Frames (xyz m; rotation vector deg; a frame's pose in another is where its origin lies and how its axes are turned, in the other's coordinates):
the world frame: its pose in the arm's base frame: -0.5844 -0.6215 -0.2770 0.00 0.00 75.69
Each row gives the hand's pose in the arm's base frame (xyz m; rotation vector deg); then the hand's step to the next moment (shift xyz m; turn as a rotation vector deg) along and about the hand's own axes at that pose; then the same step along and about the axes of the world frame.
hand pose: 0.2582 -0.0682 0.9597 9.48 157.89 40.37
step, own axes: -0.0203 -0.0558 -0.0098 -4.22 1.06 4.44
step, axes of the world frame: -0.0516 -0.0278 -0.0138 3.44 -4.71 -2.15
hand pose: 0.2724 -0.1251 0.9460 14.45 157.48 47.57
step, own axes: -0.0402 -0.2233 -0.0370 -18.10 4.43 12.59
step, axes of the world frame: -0.2039 -0.0595 -0.0881 10.94 -19.22 -4.09
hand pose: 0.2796 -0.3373 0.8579 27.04 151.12 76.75
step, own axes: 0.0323 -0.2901 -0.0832 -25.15 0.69 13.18
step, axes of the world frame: -0.2342 0.0578 -0.1843 8.52 -26.02 -7.54
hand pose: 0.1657 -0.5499 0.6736 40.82 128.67 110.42
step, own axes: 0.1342 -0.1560 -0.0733 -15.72 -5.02 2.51
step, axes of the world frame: -0.0724 0.1776 -0.1046 -1.10 -14.14 -8.80
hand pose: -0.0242 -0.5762 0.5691 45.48 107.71 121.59
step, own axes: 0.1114 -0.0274 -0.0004 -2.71 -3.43 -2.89
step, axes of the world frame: 0.0319 0.1102 0.0025 -3.07 -0.89 -4.15
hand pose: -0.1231 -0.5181 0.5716 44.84 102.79 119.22
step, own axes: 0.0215 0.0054 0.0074 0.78 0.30 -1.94
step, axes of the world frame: 0.0131 0.0163 0.0105 -1.60 1.34 0.30
